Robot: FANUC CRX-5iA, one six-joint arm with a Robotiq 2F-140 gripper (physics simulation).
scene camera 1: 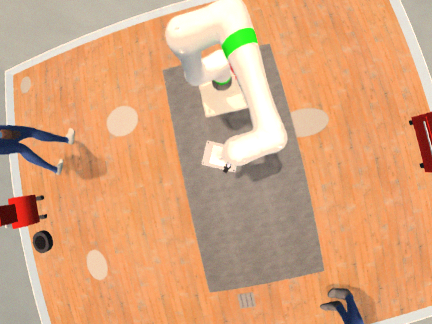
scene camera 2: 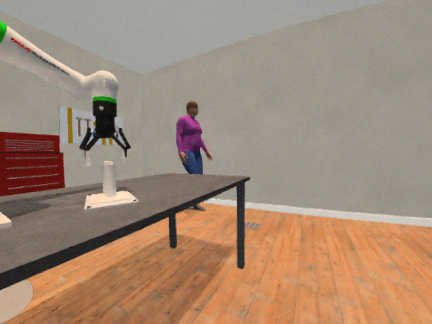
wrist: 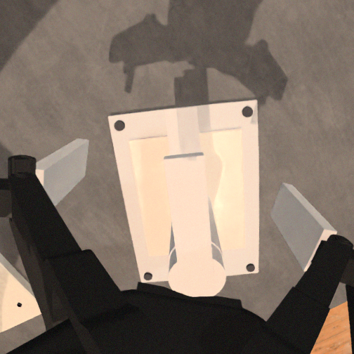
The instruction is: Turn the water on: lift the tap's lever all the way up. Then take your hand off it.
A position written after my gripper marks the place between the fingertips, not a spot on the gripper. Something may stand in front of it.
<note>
I see my gripper (scene camera 2: 106, 165), a white tap (scene camera 2: 110, 194) and a base plate (wrist: 242, 114).
My gripper shows as well in the wrist view (wrist: 183, 178). The white tap shows as well in the wrist view (wrist: 222, 149).
</note>
